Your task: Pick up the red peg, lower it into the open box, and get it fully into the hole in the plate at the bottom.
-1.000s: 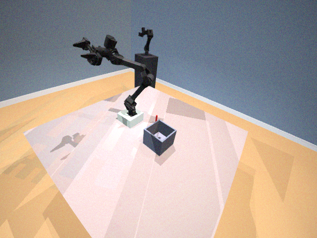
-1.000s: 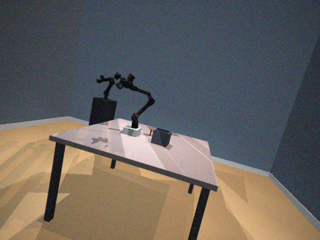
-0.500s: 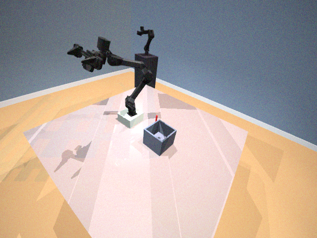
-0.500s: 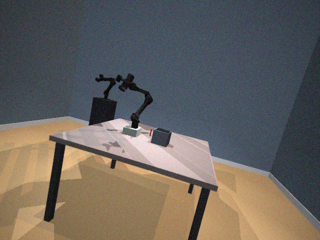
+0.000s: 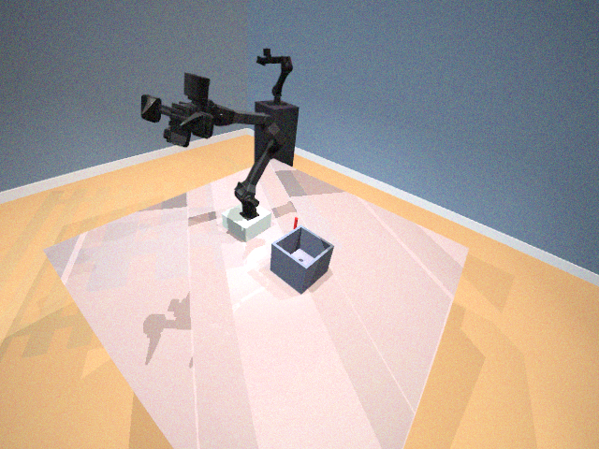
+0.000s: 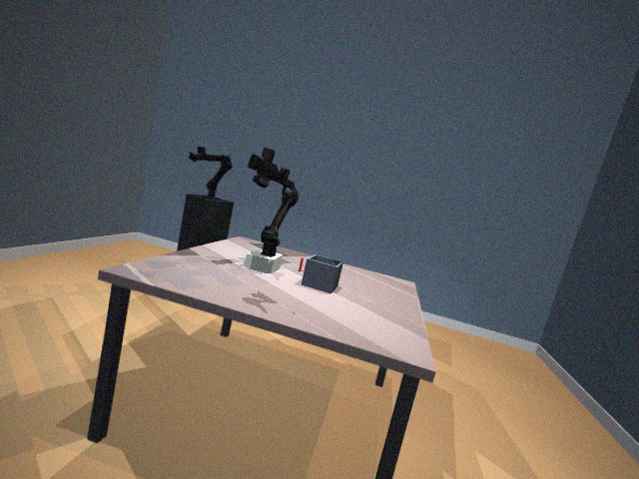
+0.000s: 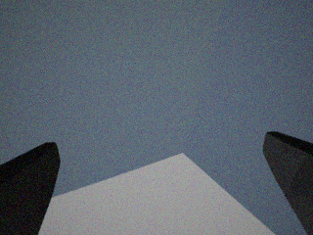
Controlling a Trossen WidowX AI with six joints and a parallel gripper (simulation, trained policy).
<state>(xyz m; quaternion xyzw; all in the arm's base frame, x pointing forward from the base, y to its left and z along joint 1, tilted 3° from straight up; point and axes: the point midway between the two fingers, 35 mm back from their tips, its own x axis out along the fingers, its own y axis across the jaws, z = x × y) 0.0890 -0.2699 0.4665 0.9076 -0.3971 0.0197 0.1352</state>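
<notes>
Now: the red peg 50 cm below my gripper tip, 46 cm to the left of it and 4 cm ahead of it. From my gripper tip the other things lie so: pale plate 49 cm below, 32 cm to the left, 22 cm ahead.
</notes>
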